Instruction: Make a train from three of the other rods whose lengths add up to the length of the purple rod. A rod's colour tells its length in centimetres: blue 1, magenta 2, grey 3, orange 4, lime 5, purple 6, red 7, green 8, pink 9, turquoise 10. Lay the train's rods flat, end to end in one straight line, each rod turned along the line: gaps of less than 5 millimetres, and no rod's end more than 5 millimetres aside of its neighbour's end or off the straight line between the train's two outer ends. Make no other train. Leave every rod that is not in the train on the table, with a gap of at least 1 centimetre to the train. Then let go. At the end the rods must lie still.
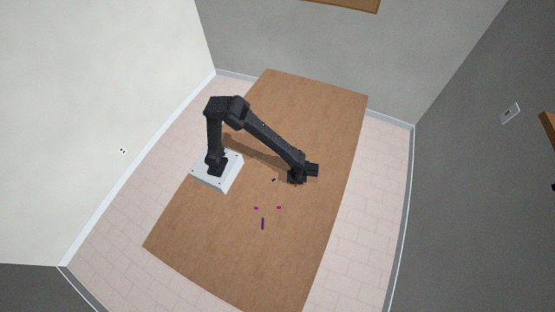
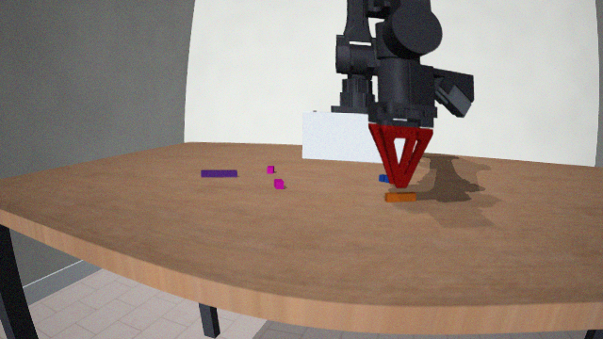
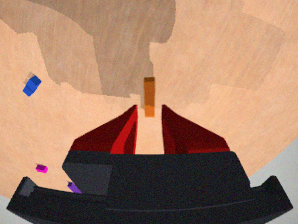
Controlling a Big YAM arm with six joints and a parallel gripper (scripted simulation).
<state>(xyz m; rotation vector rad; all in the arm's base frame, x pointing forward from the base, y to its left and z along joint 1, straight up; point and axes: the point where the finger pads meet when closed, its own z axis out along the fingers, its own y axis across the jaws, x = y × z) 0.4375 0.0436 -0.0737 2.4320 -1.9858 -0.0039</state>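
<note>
Right now the orange rod is 20 mm below my hand. The rest, counted from my hand: purple rod (260 mm to the right, 120 mm behind, 20 mm below).
</note>
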